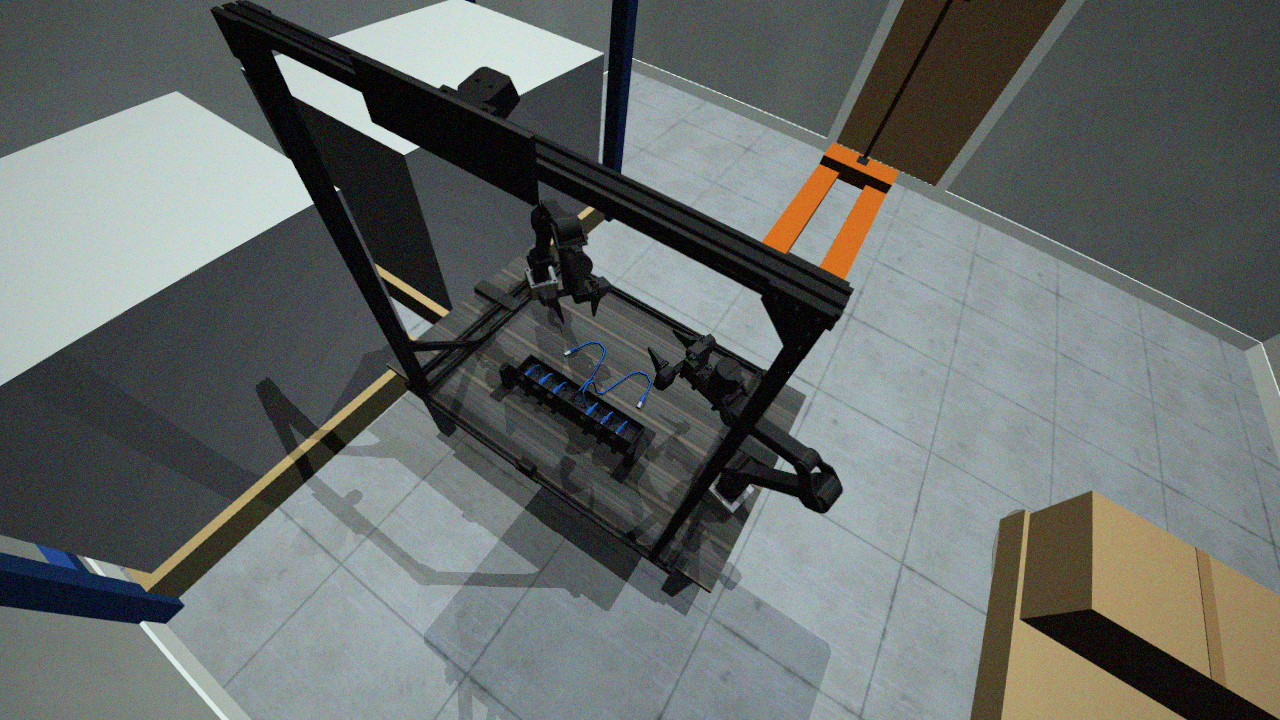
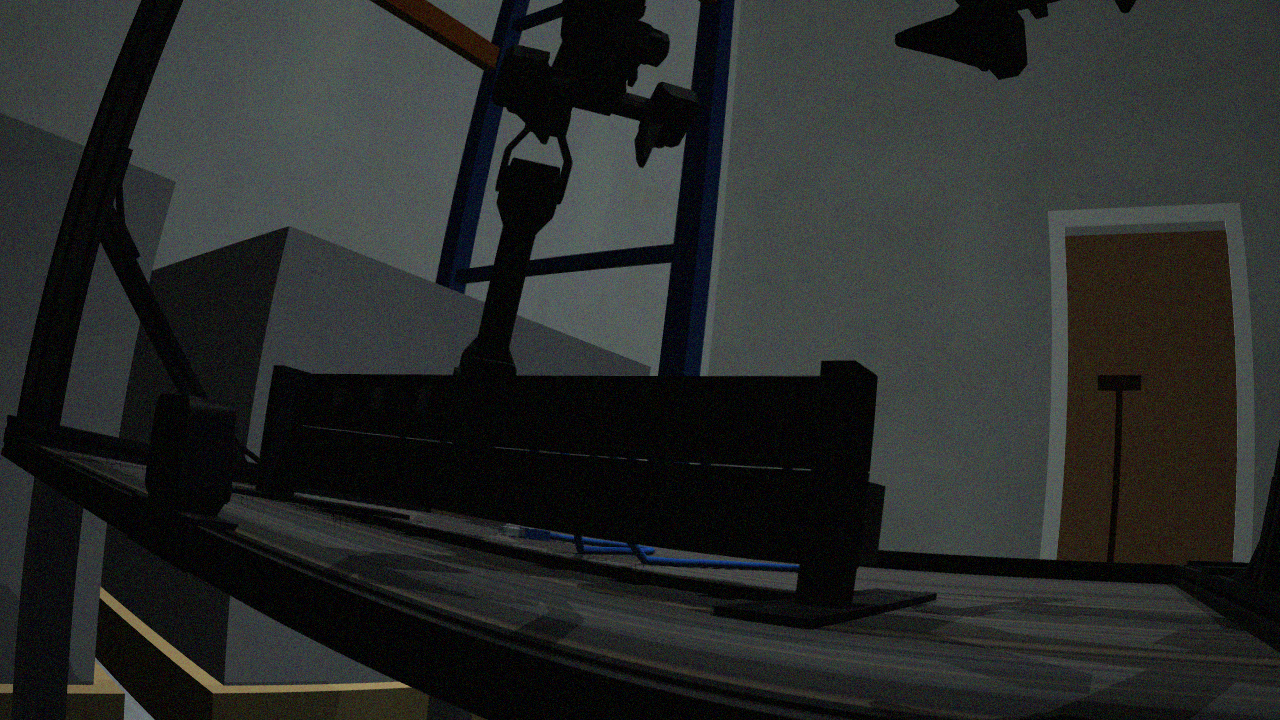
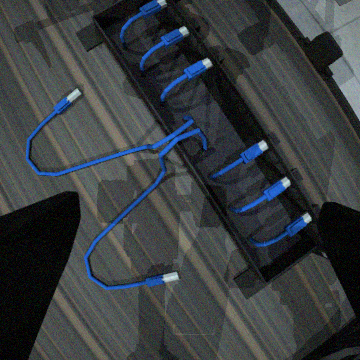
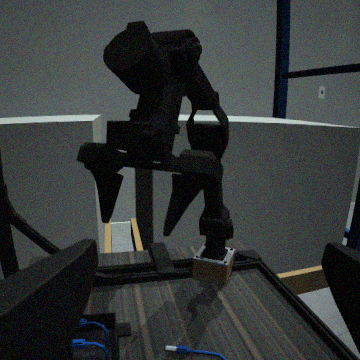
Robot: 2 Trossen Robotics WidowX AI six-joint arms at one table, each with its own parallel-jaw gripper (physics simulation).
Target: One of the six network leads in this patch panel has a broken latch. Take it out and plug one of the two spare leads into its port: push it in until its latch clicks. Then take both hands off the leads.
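Seen in the pictures: left gripper, fingertip midpoint: [image 1: 578, 319] [image 2: 594, 152] [image 3: 204, 210] [image 4: 133, 228]; right gripper, fingertip midpoint: [image 1: 660, 338] [image 2: 865, 13] [image 4: 213, 254]; left arm's base, link origin: [image 1: 541, 275] [image 4: 214, 252]; right arm's base, link origin: [image 1: 730, 487].
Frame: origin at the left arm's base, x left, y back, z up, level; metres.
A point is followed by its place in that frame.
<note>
The black patch panel [image 1: 572, 404] [image 2: 572, 416] [image 3: 240, 110] holds six short blue leads, three on each side of a middle gap; two of them are the lead [image 3: 199, 67] @(z 0.026, x -0.022, y -0.600 m) and the lead [image 3: 255, 151] @(z 0.026, x -0.092, y -0.500 m). Their latches are too small to judge. One spare lead [image 1: 568, 351] [image 3: 67, 100] and the other spare lead [image 1: 640, 402] [image 3: 162, 279] lie on the table, their cables running to the panel's middle. My left gripper [image 1: 577, 313] @(z 0.259, x -0.001, y -0.442 m) [image 2: 592, 150] @(z 0.259, x -0.001, y -0.442 m) [image 3: 204, 210] @(z 0.259, x -0.001, y -0.442 m) [image 4: 133, 228] @(z 0.259, x -0.001, y -0.442 m) is open and empty above the table. My right gripper [image 1: 663, 342] @(z 0.356, x 0.147, y -0.633 m) is open and empty, above the table near one spare plug.
A black frame [image 1: 680, 208] @(z 0.970, x -0.055, y -0.894 m) spans the table [image 1: 487, 429] @(z -0.069, x -0.314, y -0.517 m). A door [image 2: 1154, 376] and blue rack posts [image 2: 693, 223] stand behind. Pale-topped blocks [image 1: 134, 179] stand beside the table, with cardboard boxes [image 1: 1141, 582] and an orange pallet truck [image 1: 799, 210] on the floor.
</note>
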